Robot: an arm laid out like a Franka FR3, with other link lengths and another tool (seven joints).
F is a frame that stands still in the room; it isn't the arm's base.
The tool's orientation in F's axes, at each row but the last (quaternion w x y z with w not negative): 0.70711, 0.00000, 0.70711, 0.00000; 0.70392, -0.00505, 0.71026, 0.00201; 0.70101, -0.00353, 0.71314, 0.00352; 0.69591, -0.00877, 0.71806, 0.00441; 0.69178, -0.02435, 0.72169, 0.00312; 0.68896, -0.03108, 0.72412, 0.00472
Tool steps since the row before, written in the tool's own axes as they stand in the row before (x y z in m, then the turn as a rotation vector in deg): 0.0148, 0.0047, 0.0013, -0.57, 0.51, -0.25; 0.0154, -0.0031, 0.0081, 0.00, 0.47, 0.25; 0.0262, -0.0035, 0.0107, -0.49, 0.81, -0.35; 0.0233, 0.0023, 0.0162, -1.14, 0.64, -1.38; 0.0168, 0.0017, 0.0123, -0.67, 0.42, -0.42; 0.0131, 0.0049, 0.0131, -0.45, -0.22, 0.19
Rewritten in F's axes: 0.0013, 0.0047, -0.0148, -0.25, 0.51, 0.57; 0.0080, -0.0031, -0.0155, 0.25, 0.47, 0.00; 0.0103, -0.0034, -0.0264, -0.35, 0.81, 0.50; 0.0154, 0.0024, -0.0238, -1.36, 0.62, 1.18; 0.0115, 0.0016, -0.0174, -0.41, 0.42, 0.67; 0.0122, 0.0050, -0.0139, 0.22, -0.19, 0.45
